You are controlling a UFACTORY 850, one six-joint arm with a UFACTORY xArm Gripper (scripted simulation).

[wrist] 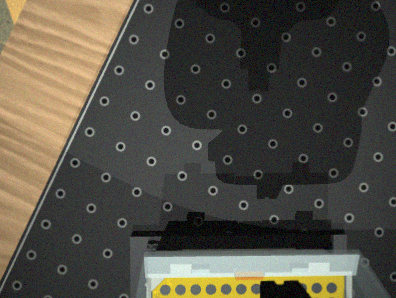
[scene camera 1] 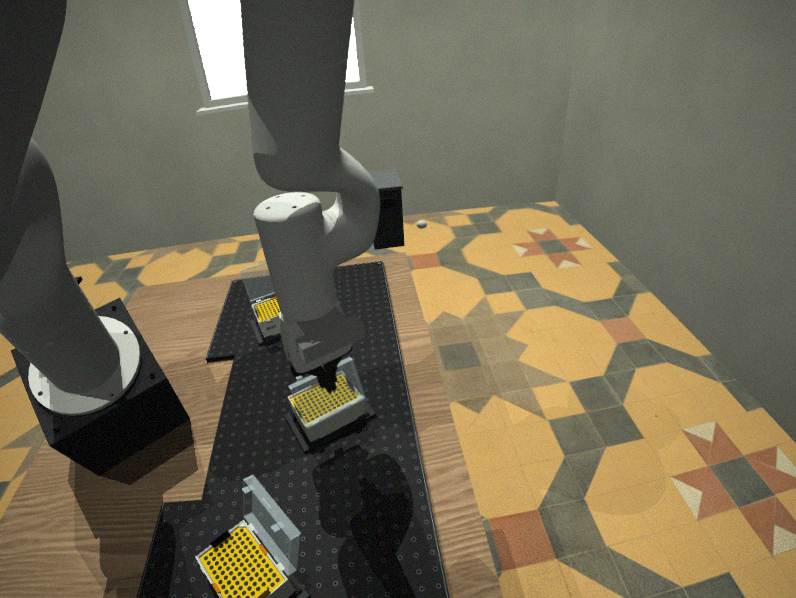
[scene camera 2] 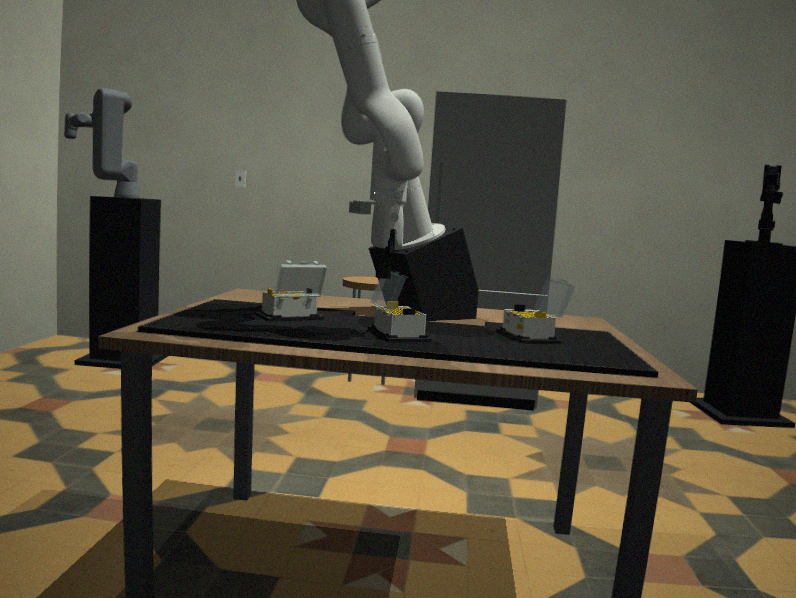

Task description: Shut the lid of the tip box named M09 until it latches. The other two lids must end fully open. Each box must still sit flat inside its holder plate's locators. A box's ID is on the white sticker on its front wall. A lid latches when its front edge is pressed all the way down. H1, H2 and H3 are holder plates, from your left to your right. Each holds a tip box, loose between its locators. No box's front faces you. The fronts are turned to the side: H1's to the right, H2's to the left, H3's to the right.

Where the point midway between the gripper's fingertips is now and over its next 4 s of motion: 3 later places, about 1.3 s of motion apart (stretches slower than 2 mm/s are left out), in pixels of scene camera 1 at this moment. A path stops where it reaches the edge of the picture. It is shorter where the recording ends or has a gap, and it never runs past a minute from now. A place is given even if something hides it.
My gripper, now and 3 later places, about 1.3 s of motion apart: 329, 386; 323, 369; 318, 362; 311, 366
